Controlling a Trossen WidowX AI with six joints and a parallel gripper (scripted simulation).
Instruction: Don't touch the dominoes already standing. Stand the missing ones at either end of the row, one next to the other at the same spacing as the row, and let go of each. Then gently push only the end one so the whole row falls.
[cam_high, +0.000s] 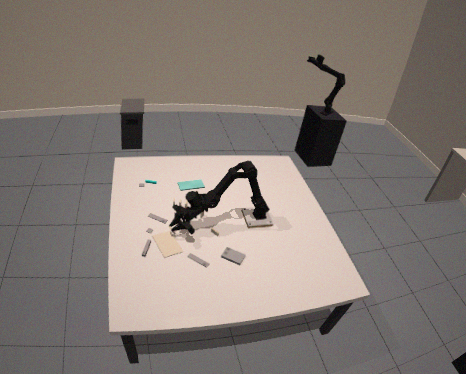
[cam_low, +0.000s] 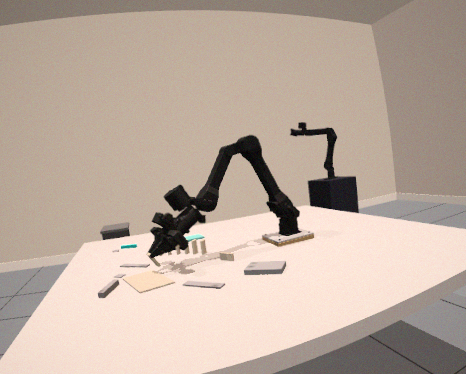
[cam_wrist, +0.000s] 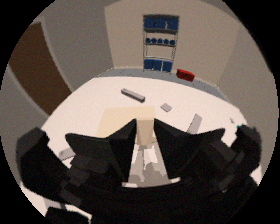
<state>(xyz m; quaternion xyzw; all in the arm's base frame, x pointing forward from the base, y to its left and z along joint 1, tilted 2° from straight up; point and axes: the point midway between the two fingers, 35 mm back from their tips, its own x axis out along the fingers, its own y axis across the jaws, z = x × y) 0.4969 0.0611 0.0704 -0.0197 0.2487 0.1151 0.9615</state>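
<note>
My gripper tip is 6 cm above the beige card, 5 cm to the right of it and 2 cm short of it. Also, from my gripper tip: teal plate 41 cm to the right, 20 cm behind, 6 cm below; then flat grey strip 18 cm to the left, 11 cm behind, 6 cm below; then dark grey slab 29 cm behind, 18 cm to the left, 5 cm below.
</note>
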